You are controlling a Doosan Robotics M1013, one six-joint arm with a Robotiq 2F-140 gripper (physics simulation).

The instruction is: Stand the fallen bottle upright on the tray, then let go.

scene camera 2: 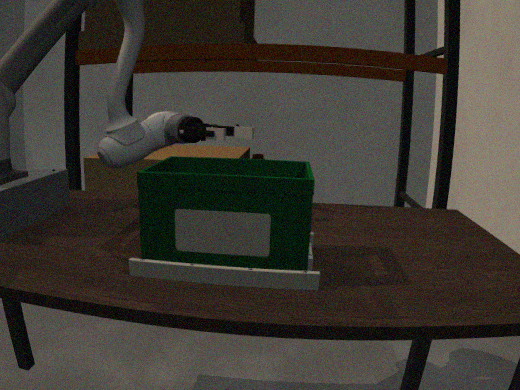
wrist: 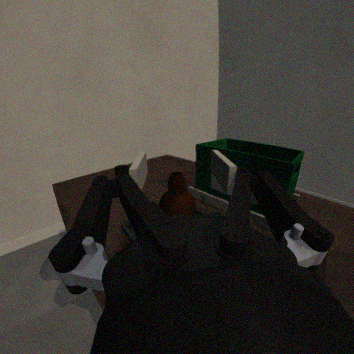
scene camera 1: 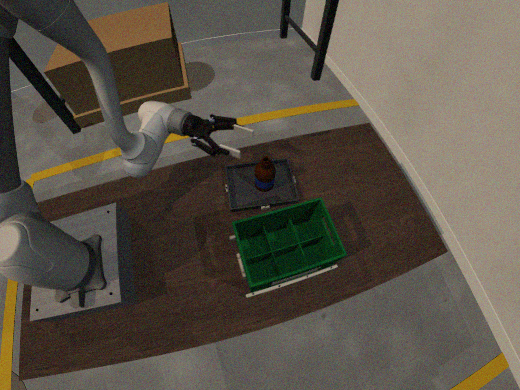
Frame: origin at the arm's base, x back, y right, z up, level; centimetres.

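Seen in the pictures: gripper, fingertip midpoint: (scene camera 2: 239,134) (wrist: 178,160) (scene camera 1: 246,144); arm's base, link origin: (scene camera 1: 80,268).
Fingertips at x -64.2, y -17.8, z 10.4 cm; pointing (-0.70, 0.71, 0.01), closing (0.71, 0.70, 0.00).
Offsets run from my fingertips to a thing's middle. "pt": to the spot under its first point.
The brown bottle @[dx -4.9, dy +4.7, dz -12.2 cm] (scene camera 1: 265,175) (wrist: 177,200) with a blue label stands upright on the dark grey tray @[pt dx +5.0, dy +6.6, dz -19.9 cm] (scene camera 1: 241,195). In scene camera 2 the top of the bottle (scene camera 2: 258,156) shows behind the crate; the rest is hidden. My gripper (scene camera 1: 245,143) (scene camera 2: 244,132) (wrist: 178,160) is open and empty, its two pale fingertips apart. It points roughly level and is up and back from the bottle, clear of it, on the arm's side of the tray. In the wrist view the bottle shows beyond and below the gap between the fingertips.
A green divided crate @[dx -0.4, dy +32.6, dz -11.7 cm] (scene camera 1: 242,256) (scene camera 2: 225,197) (wrist: 204,170) stands beside the tray, with pale rails @[dx +0.4, dy +42.4, dz -18.9 cm] (scene camera 1: 295,282) (scene camera 2: 225,274) along its base. A large cardboard box (scene camera 1: 120,75) (scene camera 2: 200,151) is behind the table. Dark rack posts (scene camera 1: 324,42) (scene camera 2: 446,105) stand near the wall.
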